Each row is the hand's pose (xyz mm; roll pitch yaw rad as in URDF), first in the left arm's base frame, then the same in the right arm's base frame.
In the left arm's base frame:
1: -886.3 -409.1 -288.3 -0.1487 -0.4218 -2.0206
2: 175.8 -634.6 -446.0 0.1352 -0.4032 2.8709
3: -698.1 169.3 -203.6 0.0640 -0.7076 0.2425
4: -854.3 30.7 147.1 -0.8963 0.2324 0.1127
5: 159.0 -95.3 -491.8 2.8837 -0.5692 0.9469
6: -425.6 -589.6 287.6 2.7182 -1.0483 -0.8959
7: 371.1 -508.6 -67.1 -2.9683 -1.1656 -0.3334
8: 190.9 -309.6 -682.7 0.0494 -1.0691 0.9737
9: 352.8 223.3 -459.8 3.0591 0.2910 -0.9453
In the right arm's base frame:
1: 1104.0 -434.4 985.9 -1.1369 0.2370 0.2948
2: 462.6 -55.9 180.2 -1.3010 -0.9569 -0.1640
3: 614.8 -347.3 1346.7 1.0830 0.0100 2.0506
4: 911.1 -93.2 1465.9 0.3416 0.5629 2.8685
5: 107.6 -172.8 572.1 -2.0272 -0.4691 2.3846
6: 1055.5 306.6 827.4 2.7590 0.1194 1.2926
7: 345.7 350.8 316.3 -2.4150 -0.0622 1.4975
8: 174.0 -298.5 320.7 1.7154 -0.5147 1.8177
9: -229.3 -96.3 716.2 3.0152 1.4591 1.2247

